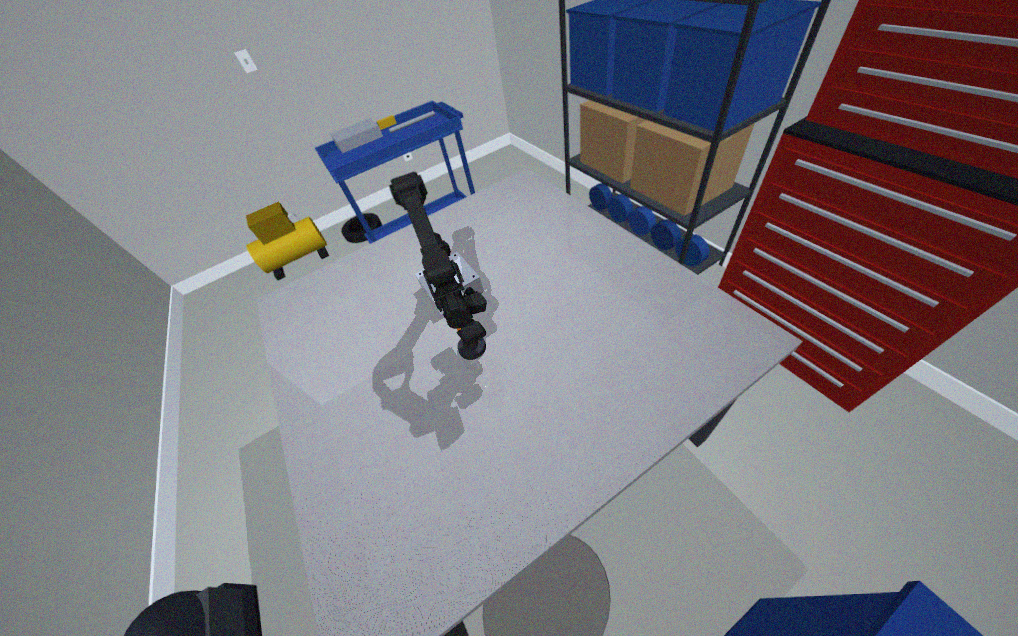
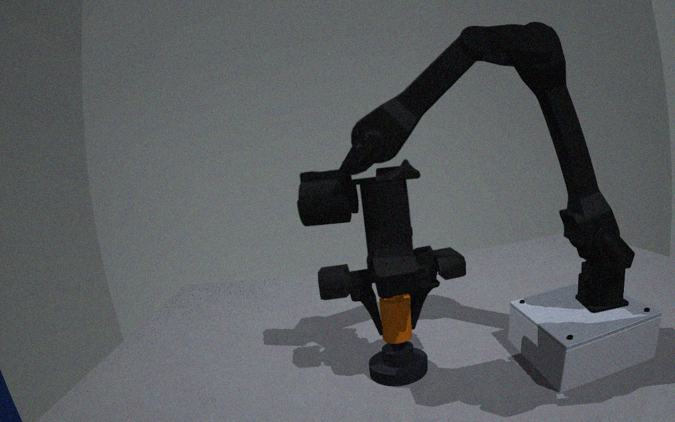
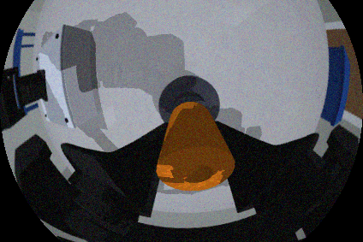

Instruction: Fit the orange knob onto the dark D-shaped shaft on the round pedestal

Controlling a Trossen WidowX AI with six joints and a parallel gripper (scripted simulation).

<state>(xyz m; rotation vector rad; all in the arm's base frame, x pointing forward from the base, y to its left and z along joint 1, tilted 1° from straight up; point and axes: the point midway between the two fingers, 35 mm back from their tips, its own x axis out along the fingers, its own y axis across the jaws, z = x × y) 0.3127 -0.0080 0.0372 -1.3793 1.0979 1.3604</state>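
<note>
Right now the orange knob is 20 mm above my gripper tip. From my gripper tip the other things lie so: dark round pedestal (40 mm below).
</note>
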